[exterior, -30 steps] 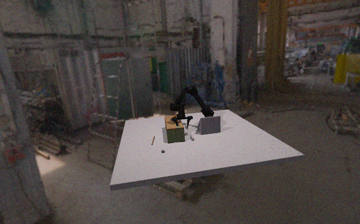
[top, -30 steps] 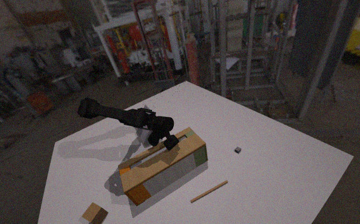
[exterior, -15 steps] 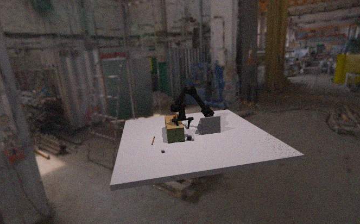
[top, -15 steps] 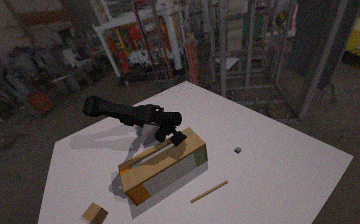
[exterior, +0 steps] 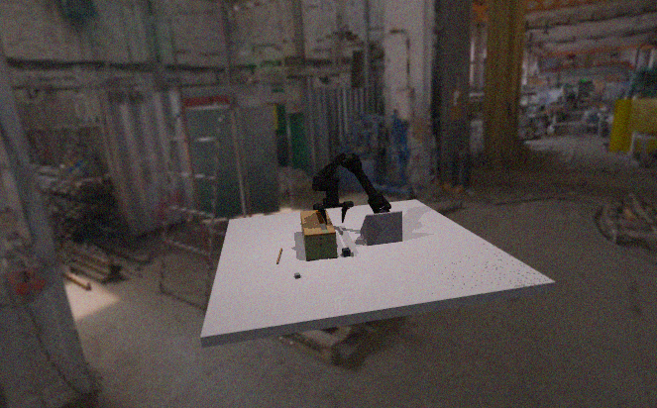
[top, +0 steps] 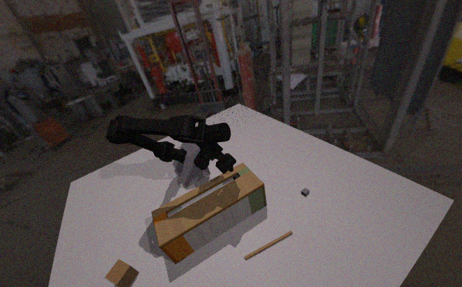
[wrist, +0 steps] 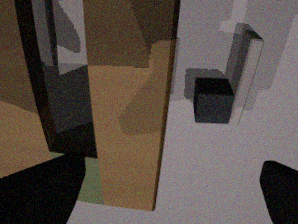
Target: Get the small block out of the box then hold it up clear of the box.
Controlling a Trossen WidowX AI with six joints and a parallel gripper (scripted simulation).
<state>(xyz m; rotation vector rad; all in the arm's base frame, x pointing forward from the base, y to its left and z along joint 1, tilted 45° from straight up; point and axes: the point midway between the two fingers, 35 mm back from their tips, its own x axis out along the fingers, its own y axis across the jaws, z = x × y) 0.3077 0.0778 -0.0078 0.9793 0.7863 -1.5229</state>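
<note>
My gripper tip is 3 cm past the dark block, 5 cm to the right of it and 13 cm above it. From my gripper tip the other things lie so: small tan box: 1 cm ahead, 49 cm to the right, 12 cm below; thin wooden stick: 26 cm ahead, 7 cm to the right, 14 cm below.
</note>
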